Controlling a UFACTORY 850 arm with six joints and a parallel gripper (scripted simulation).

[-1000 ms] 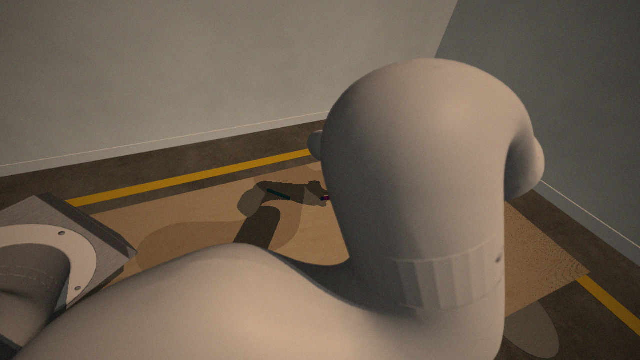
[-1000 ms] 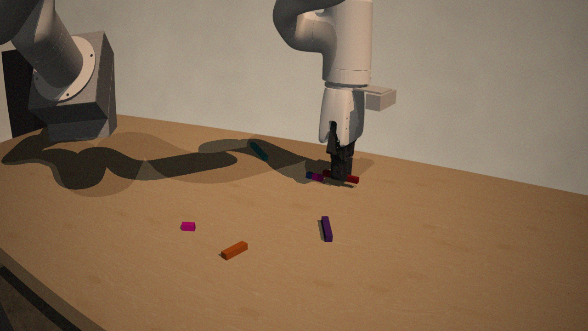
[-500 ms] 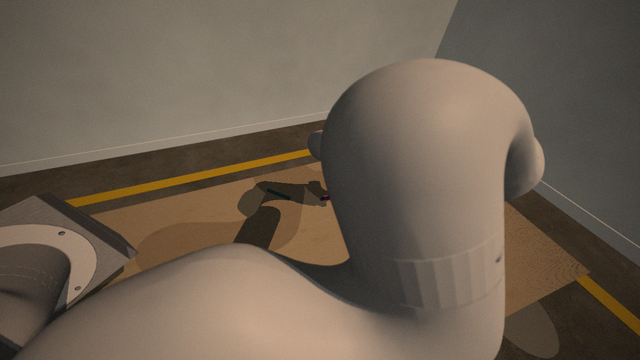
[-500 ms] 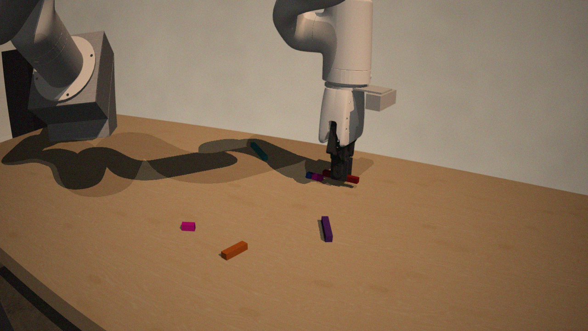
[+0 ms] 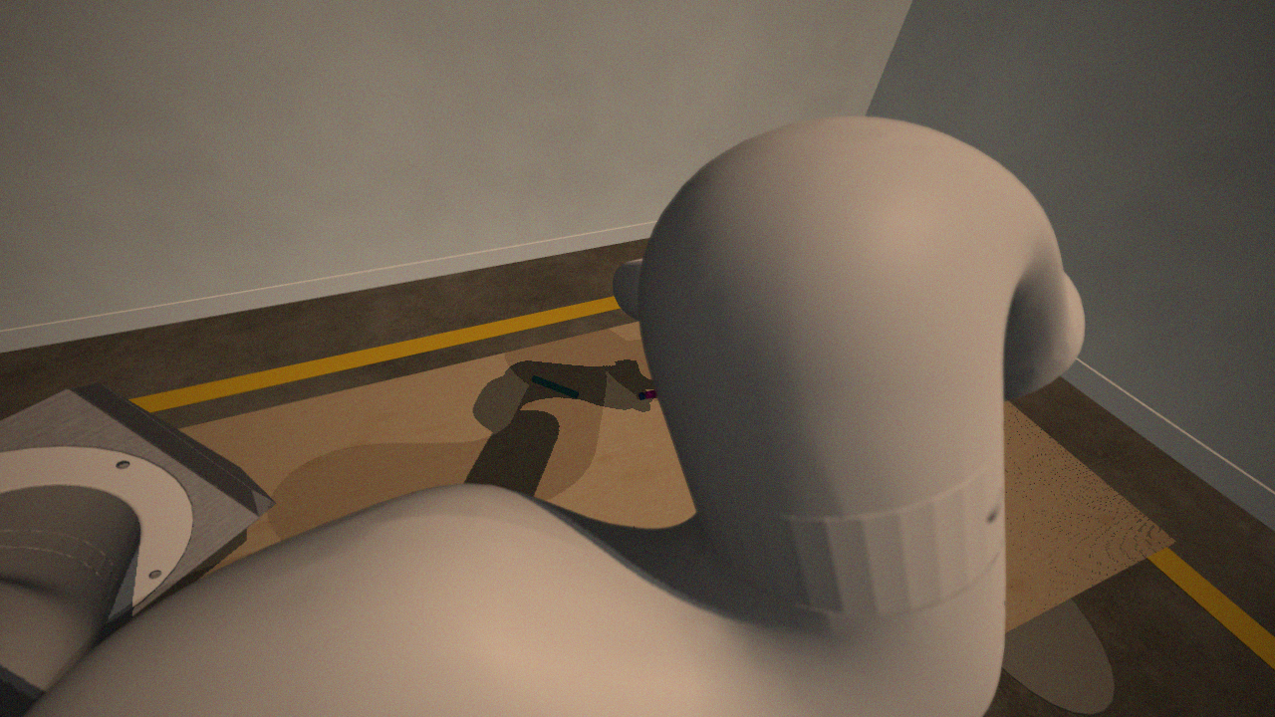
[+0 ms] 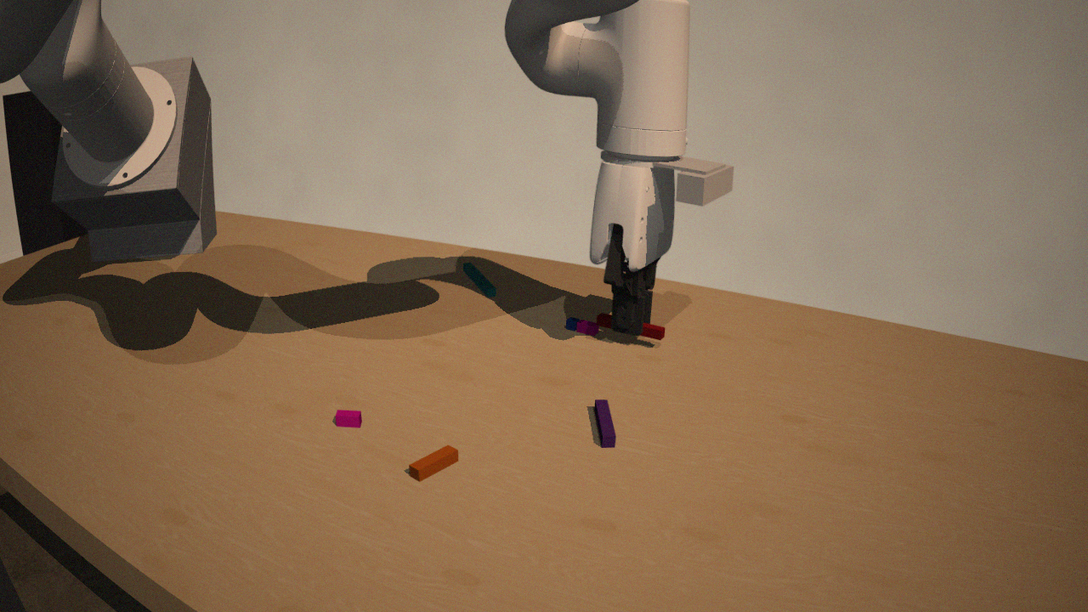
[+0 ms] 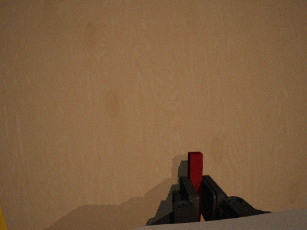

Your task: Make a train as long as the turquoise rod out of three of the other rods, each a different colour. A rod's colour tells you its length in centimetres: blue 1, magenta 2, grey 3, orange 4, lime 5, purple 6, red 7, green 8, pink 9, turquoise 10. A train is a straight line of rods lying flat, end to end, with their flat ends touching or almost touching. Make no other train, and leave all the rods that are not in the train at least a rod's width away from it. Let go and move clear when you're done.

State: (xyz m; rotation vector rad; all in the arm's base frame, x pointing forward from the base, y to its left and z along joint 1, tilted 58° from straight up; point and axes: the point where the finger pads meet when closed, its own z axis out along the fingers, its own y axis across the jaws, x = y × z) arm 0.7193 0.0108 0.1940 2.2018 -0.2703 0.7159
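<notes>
Right now my hand is 20 mm above the red rod. From my hand the other things lie so: purple rod (30 mm behind, 170 mm to the right, 30 mm below); turquoise rod (170 mm behind, 160 mm to the left, 30 mm below); blue rod (60 mm behind, 30 mm to the left, 30 mm below).
</notes>
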